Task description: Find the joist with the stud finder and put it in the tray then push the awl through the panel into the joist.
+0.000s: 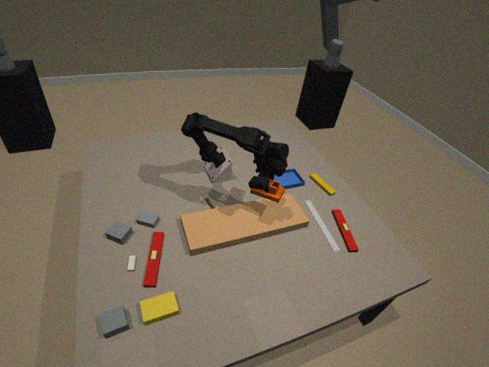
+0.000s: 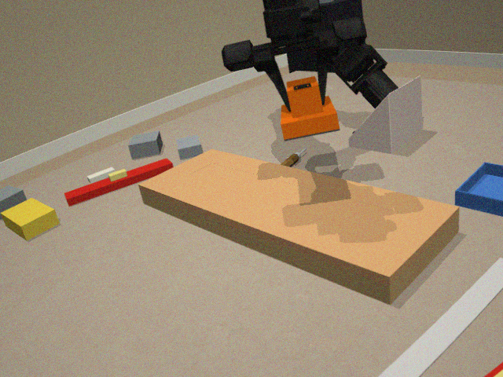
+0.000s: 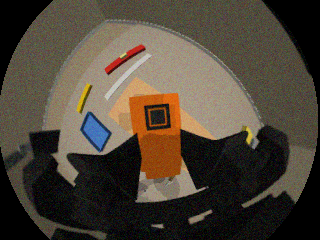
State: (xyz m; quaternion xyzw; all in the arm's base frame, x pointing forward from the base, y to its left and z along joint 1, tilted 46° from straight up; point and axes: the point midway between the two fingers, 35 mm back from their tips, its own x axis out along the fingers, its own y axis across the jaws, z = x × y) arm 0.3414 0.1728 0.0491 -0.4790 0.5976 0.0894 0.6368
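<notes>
Now: gripper tip 220 mm to the right of the blue tray, 210 mm past it and 170 mm above it. From my gripper tip the other things lie so: white strip (250 mm to the left, 180 mm below, 100 mm ahead); awl (210 mm to the right, 180 mm below, 170 mm behind); orange stud finder (20 mm above).
</notes>
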